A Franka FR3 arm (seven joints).
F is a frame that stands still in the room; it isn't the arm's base.
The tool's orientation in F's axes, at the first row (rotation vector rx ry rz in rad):
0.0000, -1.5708, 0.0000
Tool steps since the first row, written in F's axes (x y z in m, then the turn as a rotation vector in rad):
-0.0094, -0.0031, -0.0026, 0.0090, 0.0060, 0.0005
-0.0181, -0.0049, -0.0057, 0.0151, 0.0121, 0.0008
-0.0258, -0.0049, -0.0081, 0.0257, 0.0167, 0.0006
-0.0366, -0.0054, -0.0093, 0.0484, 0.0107, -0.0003
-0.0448, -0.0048, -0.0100, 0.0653, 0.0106, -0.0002
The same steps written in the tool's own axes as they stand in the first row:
-0.0026, -0.0031, 0.0094, 0.0005, 0.0060, -0.0090
-0.0057, -0.0049, 0.0181, 0.0008, 0.0121, -0.0151
-0.0081, -0.0049, 0.0258, 0.0006, 0.0167, -0.0257
-0.0093, -0.0054, 0.0366, -0.0003, 0.0107, -0.0484
-0.0100, -0.0048, 0.0448, -0.0002, 0.0106, -0.0653

